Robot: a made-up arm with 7 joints.
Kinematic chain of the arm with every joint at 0, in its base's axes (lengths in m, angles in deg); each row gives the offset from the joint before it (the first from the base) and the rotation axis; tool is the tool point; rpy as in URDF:
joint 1: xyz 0 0 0.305 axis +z
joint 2: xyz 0 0 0 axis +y
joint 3: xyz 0 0 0.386 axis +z
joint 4: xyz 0.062 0 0 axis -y
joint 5: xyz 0.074 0 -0.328 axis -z
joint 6: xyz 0 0 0 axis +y
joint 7: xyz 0.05 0 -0.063 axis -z
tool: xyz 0 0 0 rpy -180 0 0
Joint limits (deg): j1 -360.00..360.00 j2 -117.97..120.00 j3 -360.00..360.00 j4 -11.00..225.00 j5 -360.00..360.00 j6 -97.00..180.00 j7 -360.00..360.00
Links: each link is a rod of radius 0.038 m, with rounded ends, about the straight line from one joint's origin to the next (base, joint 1, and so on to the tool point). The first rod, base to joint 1, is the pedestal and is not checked.
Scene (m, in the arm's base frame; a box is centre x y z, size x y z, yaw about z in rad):
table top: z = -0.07
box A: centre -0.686 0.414 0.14 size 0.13 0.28 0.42 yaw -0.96
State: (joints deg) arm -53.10 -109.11 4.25 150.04 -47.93 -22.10 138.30
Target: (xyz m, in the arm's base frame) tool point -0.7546 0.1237 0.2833
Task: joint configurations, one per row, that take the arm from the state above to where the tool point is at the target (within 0.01 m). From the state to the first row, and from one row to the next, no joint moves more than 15 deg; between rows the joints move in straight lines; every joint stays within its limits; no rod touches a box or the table.
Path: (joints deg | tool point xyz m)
1: -46.95 -102.56 -0.60 137.99 -51.58 -27.73 144.48 | -0.4805 0.5955 0.3551
2: -40.80 -96.00 -5.45 125.94 -55.24 -33.36 150.67 | -0.5172 0.4940 0.5151
3: -34.65 -89.45 -10.30 113.90 -58.89 -38.99 156.85 | -0.5123 0.3624 0.6492
4: -28.50 -82.89 -15.15 101.85 -62.54 -44.62 163.03 | -0.4643 0.2200 0.7473
5: -22.35 -76.34 -20.00 89.80 -66.20 -50.25 169.22 | -0.3803 0.0861 0.8036
6: -18.63 -84.25 -17.16 101.87 -61.98 -45.31 161.49 | -0.5100 0.1283 0.7327
7: -14.90 -92.16 -14.32 113.94 -57.77 -40.38 153.76 | -0.6264 0.1494 0.6162
8: -11.17 -100.06 -11.48 126.01 -53.55 -35.44 146.03 | -0.7126 0.1470 0.4621
9: -7.44 -107.97 -8.64 138.08 -49.34 -30.50 138.30 | -0.7546 0.1236 0.2833

